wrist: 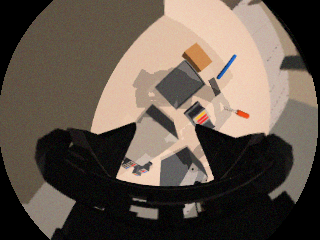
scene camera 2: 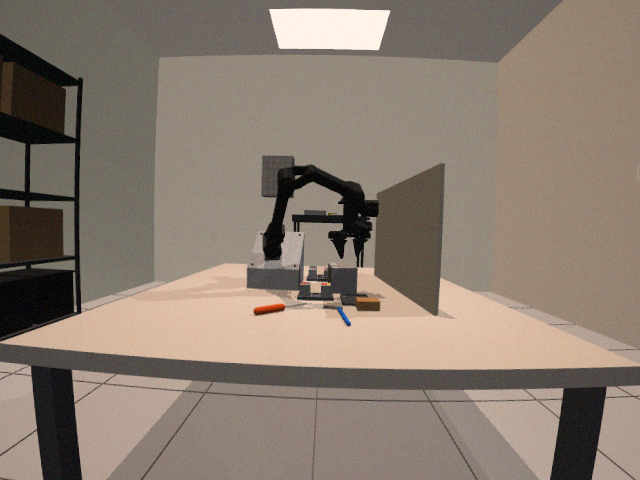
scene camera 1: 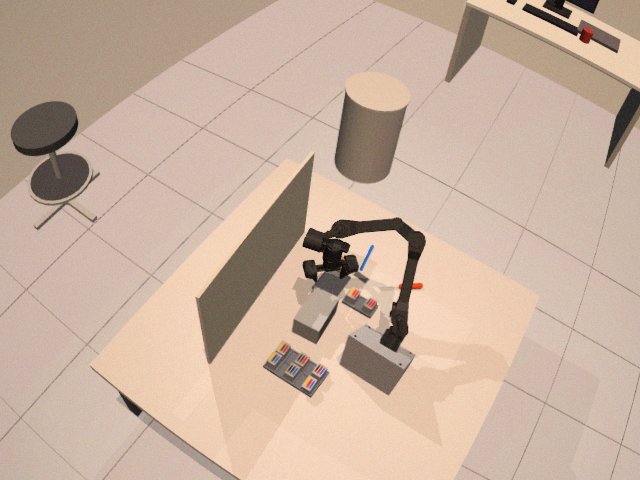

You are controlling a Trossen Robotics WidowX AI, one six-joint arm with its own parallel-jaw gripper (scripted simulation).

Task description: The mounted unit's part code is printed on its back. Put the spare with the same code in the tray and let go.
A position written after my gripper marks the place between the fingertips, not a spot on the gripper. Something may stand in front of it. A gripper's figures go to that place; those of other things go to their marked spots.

Scene:
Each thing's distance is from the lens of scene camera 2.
my gripper (scene camera 2: 349, 257): 1.02 m
grey mounted unit (scene camera 2: 343, 276): 1.05 m

